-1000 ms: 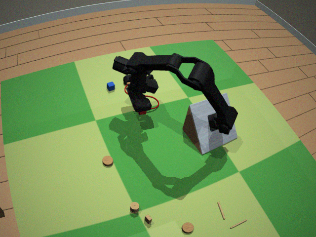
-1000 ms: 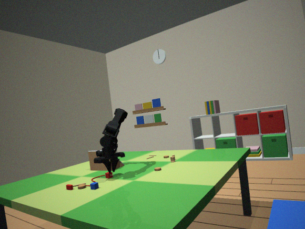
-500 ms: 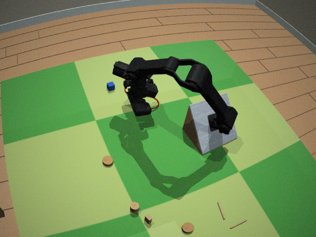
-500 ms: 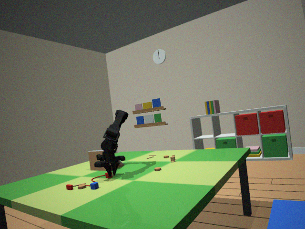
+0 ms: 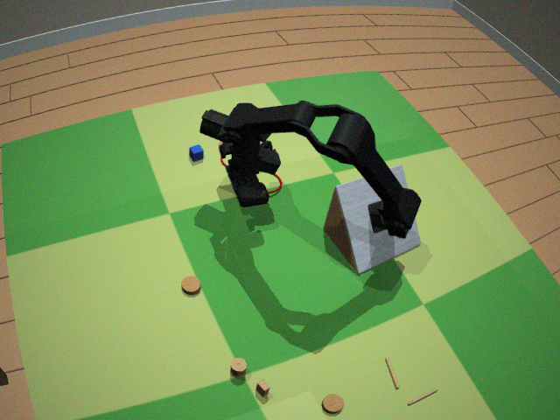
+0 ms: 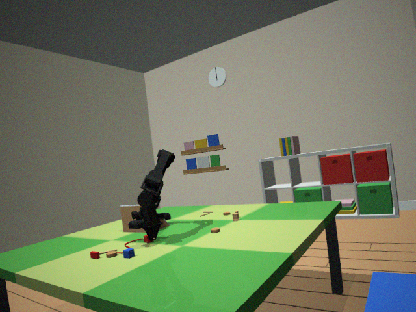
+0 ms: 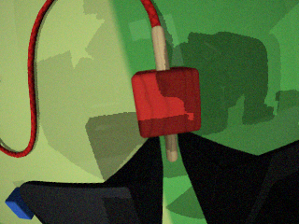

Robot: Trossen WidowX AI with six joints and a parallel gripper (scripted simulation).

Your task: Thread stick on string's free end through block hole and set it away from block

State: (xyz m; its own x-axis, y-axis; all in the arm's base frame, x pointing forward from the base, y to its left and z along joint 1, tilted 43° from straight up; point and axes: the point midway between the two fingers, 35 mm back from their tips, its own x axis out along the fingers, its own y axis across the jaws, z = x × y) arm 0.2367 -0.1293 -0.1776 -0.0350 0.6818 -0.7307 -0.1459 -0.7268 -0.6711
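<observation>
Right now my gripper tip is 3 cm past the red block and 1 cm below it. Also, from my gripper tip: blue block (4 cm ahead, 18 cm to the right, 1 cm above); then thin wooden stick (4 cm behind, 1 cm to the left, 1 cm above); then round wooden button (5 cm behind, 18 cm to the right).
</observation>
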